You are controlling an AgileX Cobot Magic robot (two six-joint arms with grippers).
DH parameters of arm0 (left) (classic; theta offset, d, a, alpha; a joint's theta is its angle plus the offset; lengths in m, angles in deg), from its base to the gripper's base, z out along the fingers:
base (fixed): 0 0 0 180
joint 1: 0 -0.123 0 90
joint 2: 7.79 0 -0.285 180
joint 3: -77.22 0 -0.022 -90
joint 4: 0 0.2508 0 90
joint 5: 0 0 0.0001 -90
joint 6: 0 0.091 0 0
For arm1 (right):
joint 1: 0 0.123 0 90
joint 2: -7.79 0 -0.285 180
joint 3: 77.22 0 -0.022 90
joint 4: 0 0.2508 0 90
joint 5: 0 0 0.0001 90
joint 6: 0 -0.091 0 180
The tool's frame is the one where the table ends.
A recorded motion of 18 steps. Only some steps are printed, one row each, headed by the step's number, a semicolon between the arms.
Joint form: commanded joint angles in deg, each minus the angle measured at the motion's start. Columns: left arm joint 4, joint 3, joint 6, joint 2, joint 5, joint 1; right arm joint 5, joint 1, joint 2, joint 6, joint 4, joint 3.
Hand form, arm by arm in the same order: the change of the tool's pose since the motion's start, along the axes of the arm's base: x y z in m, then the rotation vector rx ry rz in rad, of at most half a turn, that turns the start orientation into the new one. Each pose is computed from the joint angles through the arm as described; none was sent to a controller.
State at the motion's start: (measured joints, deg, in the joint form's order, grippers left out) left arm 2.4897 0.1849 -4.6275 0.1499 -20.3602 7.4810; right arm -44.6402 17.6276 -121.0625 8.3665 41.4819 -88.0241
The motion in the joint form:
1: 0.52 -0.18 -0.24 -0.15 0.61 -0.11; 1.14 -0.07 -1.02 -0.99 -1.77 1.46
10: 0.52 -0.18 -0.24 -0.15 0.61 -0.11; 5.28 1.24 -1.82 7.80 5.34 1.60
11: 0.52 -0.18 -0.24 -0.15 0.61 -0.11; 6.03 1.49 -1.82 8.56 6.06 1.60
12: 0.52 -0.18 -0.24 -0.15 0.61 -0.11; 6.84 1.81 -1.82 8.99 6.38 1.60
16: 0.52 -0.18 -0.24 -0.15 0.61 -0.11; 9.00 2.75 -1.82 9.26 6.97 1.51
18: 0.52 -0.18 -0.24 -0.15 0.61 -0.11; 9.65 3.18 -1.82 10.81 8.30 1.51
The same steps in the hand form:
1: 0.0002 0.0003 0.0000 0.0037 -0.0107 0.0033; -0.0017 -0.0036 -0.0155 -0.0365 0.0262 -0.0114
10: 0.0002 0.0003 0.0000 0.0037 -0.0107 0.0033; 0.0014 0.0104 -0.0171 0.0157 -0.0683 0.0268
11: 0.0002 0.0003 0.0000 0.0037 -0.0107 0.0033; 0.0018 0.0124 -0.0165 0.0203 -0.0826 0.0266
12: 0.0002 0.0003 0.0000 0.0037 -0.0107 0.0033; 0.0020 0.0146 -0.0162 0.0205 -0.0961 0.0262
16: 0.0002 0.0003 0.0000 0.0037 -0.0107 0.0033; 0.0024 0.0209 -0.0149 0.0219 -0.1261 0.0170
18: 0.0002 0.0003 0.0000 0.0037 -0.0107 0.0033; 0.0021 0.0246 -0.0139 0.0307 -0.1435 0.0250

